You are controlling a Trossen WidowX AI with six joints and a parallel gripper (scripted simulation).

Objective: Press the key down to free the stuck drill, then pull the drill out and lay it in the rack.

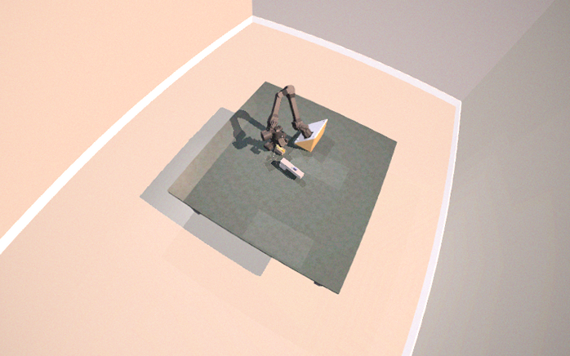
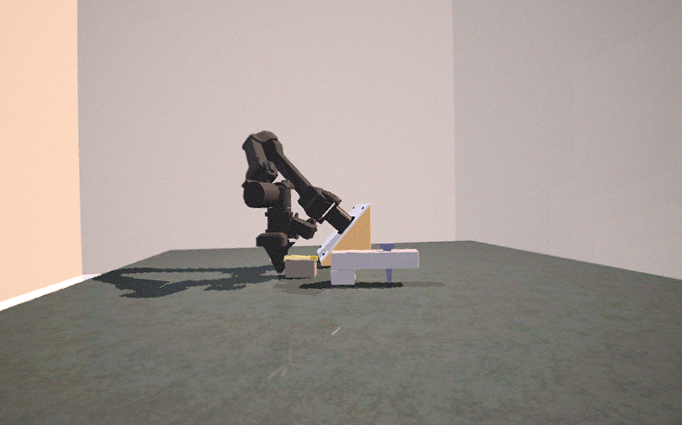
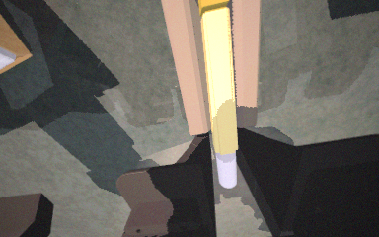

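Right now the drill is 40 mm to the left of my gripper tip, 30 mm above it and 10 mm ahead of it. From my gripper tip the other things lie so: key 230 mm to the left, 130 mm ahead, 40 mm above; then rack 50 mm to the left, 10 mm ahead, 10 mm above; then housing block 200 mm to the left, 120 mm ahead, 30 mm above.
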